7 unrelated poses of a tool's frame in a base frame.
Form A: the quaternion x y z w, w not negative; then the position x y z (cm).
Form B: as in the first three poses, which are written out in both.
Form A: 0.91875 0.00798 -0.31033 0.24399 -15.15 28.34 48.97
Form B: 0.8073 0.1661 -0.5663 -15.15; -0.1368 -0.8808 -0.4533 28.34; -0.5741 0.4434 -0.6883 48.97; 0 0 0 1
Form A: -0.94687 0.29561 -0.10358 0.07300 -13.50 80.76 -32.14
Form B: 0.8038 -0.5447 0.2393 -13.50; -0.5749 -0.8146 0.0770 80.76; 0.1530 -0.1995 -0.9679 -32.14; 0 0 0 1
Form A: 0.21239 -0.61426 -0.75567 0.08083 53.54 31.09 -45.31
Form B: -0.8967 -0.1388 -0.4203 53.54; -0.3831 -0.2323 0.8940 31.09; -0.2217 0.9627 0.1551 -45.31; 0 0 0 1
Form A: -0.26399 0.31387 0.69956 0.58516 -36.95 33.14 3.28
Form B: -0.1758 -0.9844 -0.0020 -36.95; 0.6530 -0.1181 0.7481 33.14; -0.7367 0.1302 0.6636 3.28; 0 0 0 1
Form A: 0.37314 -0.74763 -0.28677 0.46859 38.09 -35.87 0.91
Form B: -0.2824 -0.2892 -0.9147 38.09; -0.8267 0.5571 0.0791 -35.87; 0.4867 0.7785 -0.3964 0.91; 0 0 0 1
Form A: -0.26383 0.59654 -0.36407 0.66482 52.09 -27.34 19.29
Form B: 0.0232 0.1693 0.9853 52.09; -0.7989 0.5957 -0.0836 -27.34; -0.6011 -0.7852 0.1491 19.29; 0 0 0 1
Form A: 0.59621 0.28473 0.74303 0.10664 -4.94 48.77 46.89
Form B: -0.2663 0.1810 0.9467 -4.94; 0.4980 -0.8151 0.2960 48.77; 0.8253 0.5503 0.1269 46.89; 0 0 0 1
